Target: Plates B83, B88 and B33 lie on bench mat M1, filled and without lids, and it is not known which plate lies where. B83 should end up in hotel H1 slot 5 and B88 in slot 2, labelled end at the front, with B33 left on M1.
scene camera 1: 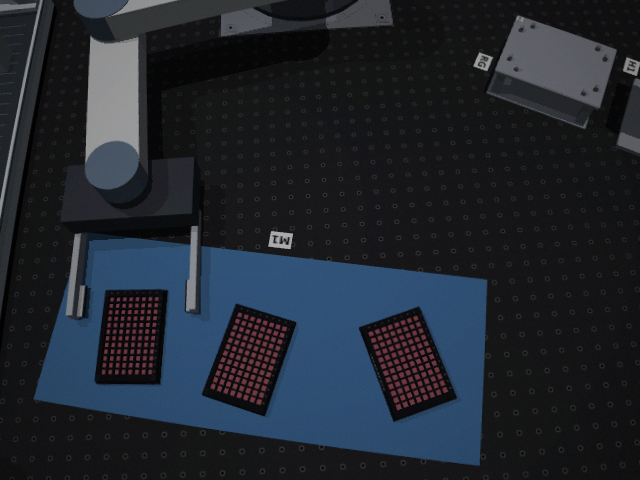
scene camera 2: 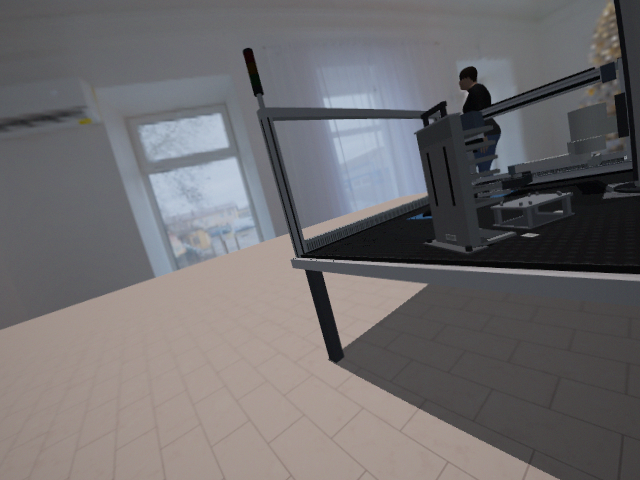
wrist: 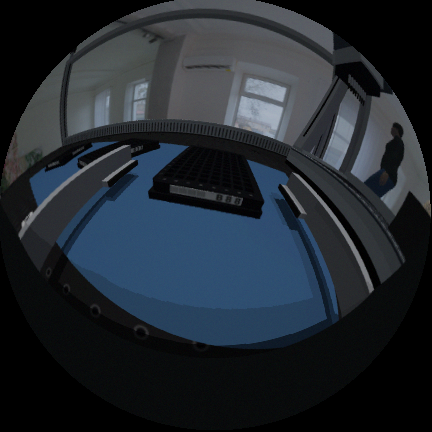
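Plate B88 lies at the left of the blue bench mat M1 in scene camera 1; its label reads B88 in the wrist view. My gripper is open and empty, low over the mat, with one fingertip out to each side of B88's labelled end. A tilted middle plate and a right plate also lie on M1; their labels cannot be read. All three show pink wells in scene camera 1. Hotel H1 stands upright; its slot contents cannot be made out.
The RG stand stands beside H1, at the upper right in scene camera 1. A grey frame rail runs along the left there. A person stands beyond the bench.
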